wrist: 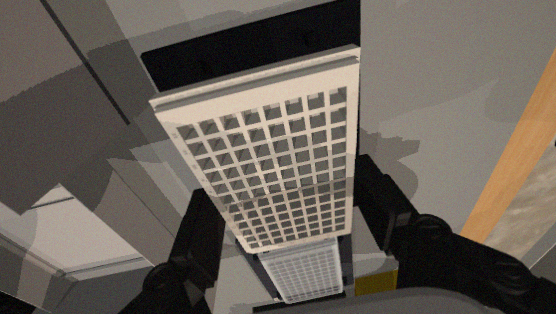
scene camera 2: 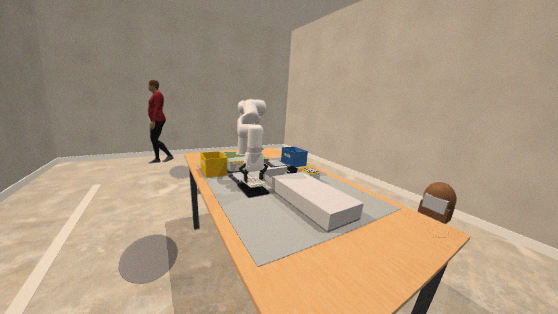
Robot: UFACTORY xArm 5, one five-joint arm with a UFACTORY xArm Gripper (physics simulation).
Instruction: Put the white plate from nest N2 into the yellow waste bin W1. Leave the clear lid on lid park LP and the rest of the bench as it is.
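Where they show: gripper, fingertip midpoint: [wrist: 283, 189] [scene camera 2: 253, 181]; arm's base, origin of the base link: [scene camera 2: 243, 154].
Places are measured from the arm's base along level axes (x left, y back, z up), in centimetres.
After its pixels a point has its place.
Note:
The white plate [scene camera 2: 253, 183] @(x -20.4, y -70.0, z 2.9 cm) [wrist: 280, 150] @(x -18.8, y -68.4, z 2.7 cm), with a grid of square wells, is held level a little above its black nest [scene camera 2: 255, 192] @(x -19.7, y -71.4, z -1.8 cm) [wrist: 260, 37] @(x -19.0, y -72.9, z -1.7 cm). My gripper [scene camera 2: 254, 178] @(x -18.4, y -65.4, z 2.2 cm) [wrist: 283, 189] @(x -18.4, y -65.4, z 2.2 cm) is shut on the plate's two long sides, one black finger at each side. The yellow waste bin [scene camera 2: 214, 165] @(x -33.4, y -38.8, z 4.7 cm) stands at the far left of the table; a yellow part [wrist: 376, 283] @(x -28.2, y -38.7, z -1.7 cm) shows low in the wrist view. A pale, see-through gridded piece [wrist: 302, 272] @(x -18.0, y -49.7, z -0.3 cm) sits in a dark holder beyond the plate; I cannot tell if it is the clear lid on LP.
A long white block [scene camera 2: 315, 197] @(x -4.1, y -100.0, z 5.4 cm) lies right of the nest on the grey mat [scene camera 2: 260, 240] @(x -33.2, y -106.4, z -2.9 cm). A blue bin [scene camera 2: 294, 156] @(x 26.6, y -38.4, z 5.7 cm) and a yellow-rimmed box [scene camera 2: 309, 171] @(x 17.2, y -68.9, z 4.7 cm) stand behind it at right. A person in red [scene camera 2: 156, 107] is on the floor beyond the table.

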